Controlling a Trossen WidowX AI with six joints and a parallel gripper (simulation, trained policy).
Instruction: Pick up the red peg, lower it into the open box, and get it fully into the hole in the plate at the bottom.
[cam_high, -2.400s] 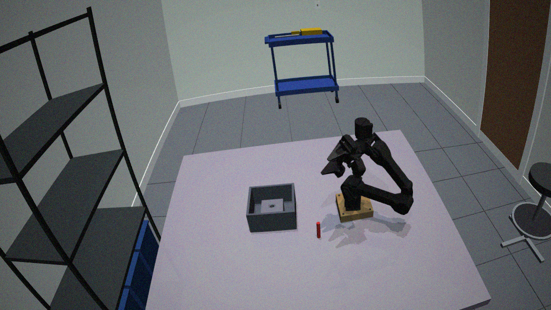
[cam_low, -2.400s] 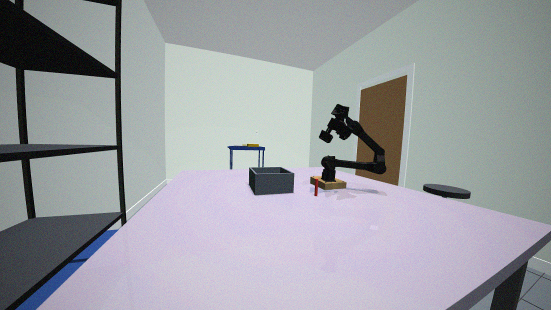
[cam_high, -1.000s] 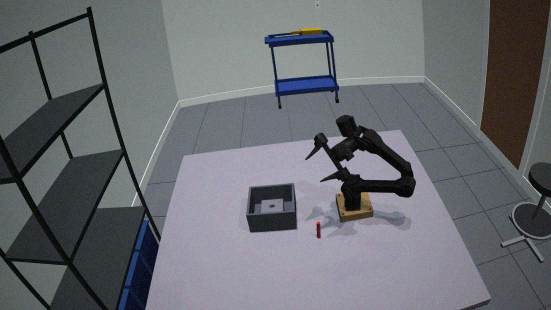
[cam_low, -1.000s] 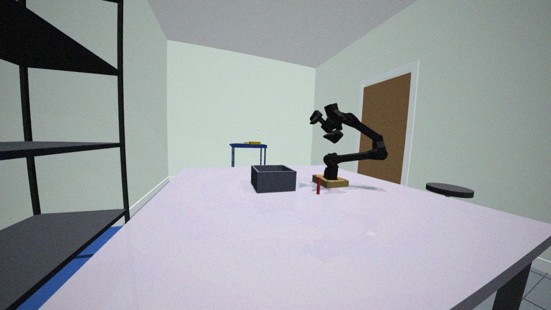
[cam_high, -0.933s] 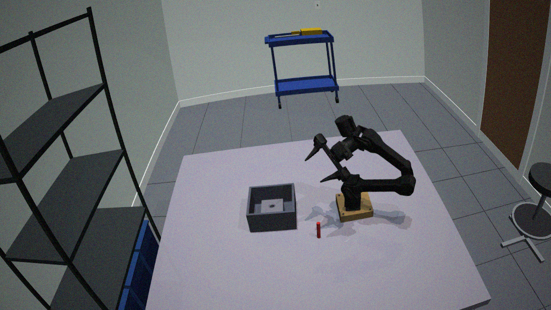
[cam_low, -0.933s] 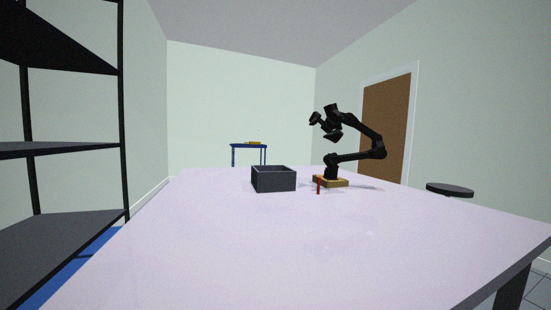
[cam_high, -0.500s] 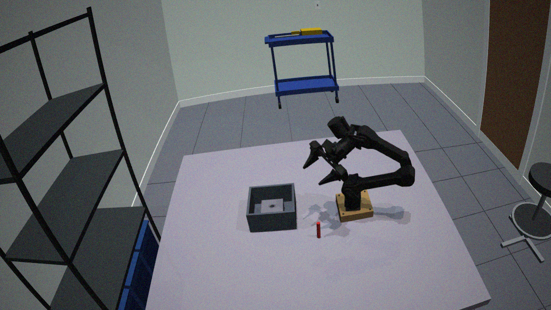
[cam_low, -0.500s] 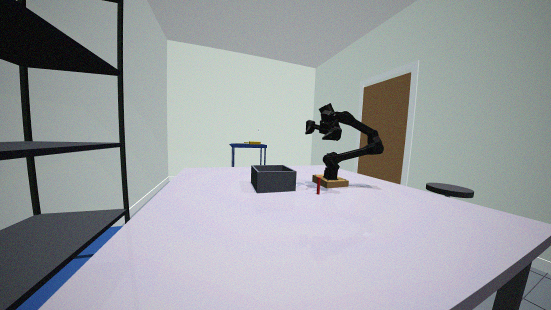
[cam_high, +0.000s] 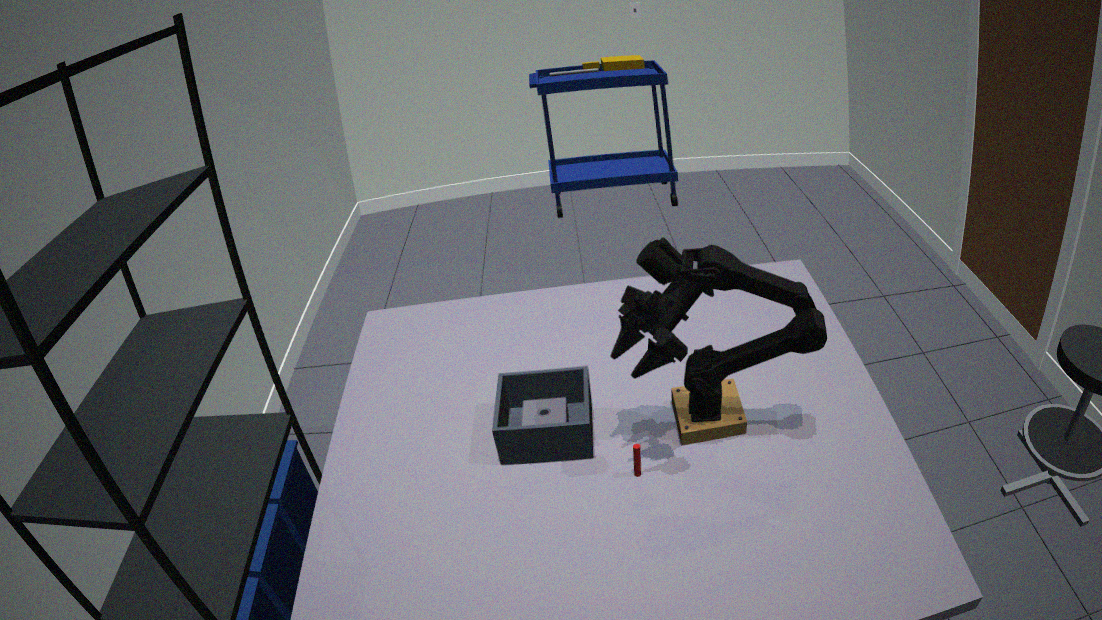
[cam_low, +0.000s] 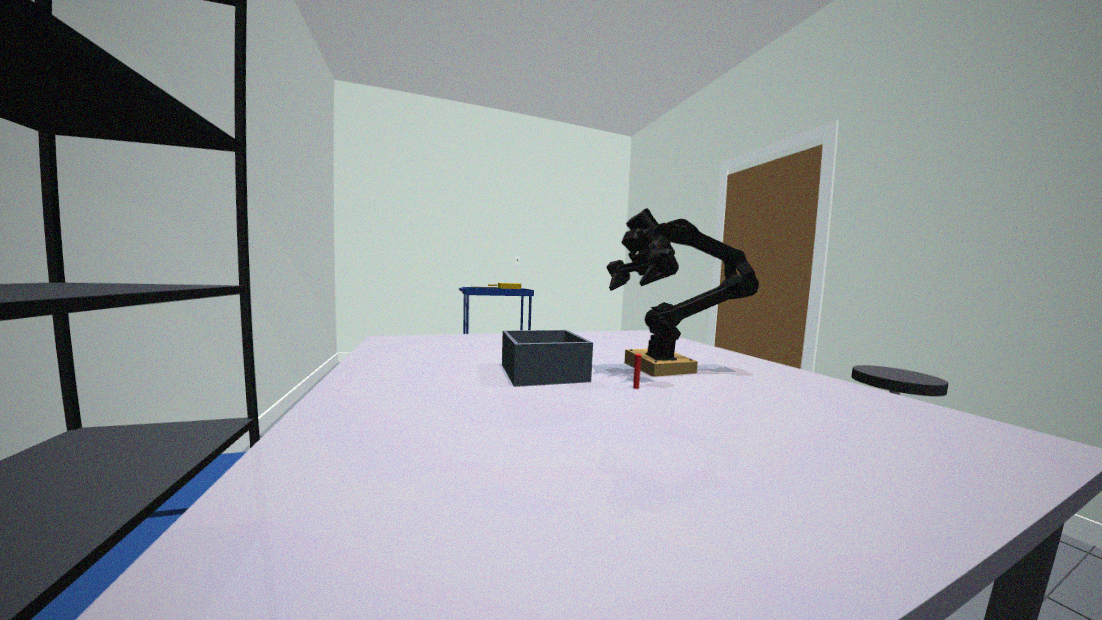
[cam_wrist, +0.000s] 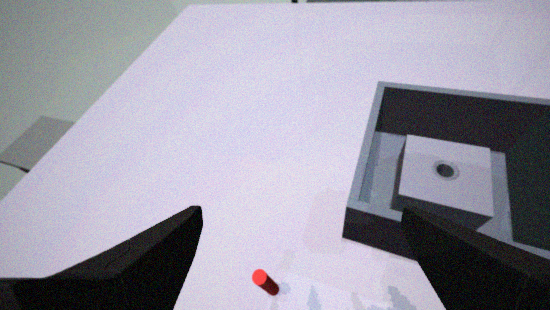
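Now: gripper tip 2 cm past the red peg, 5 cm to the right of it and 19 cm above it. Also, from my gripper tip: light grey plate (17 cm ahead, 9 cm to the right, 19 cm below); dark grey box (17 cm ahead, 9 cm to the right, 21 cm below).
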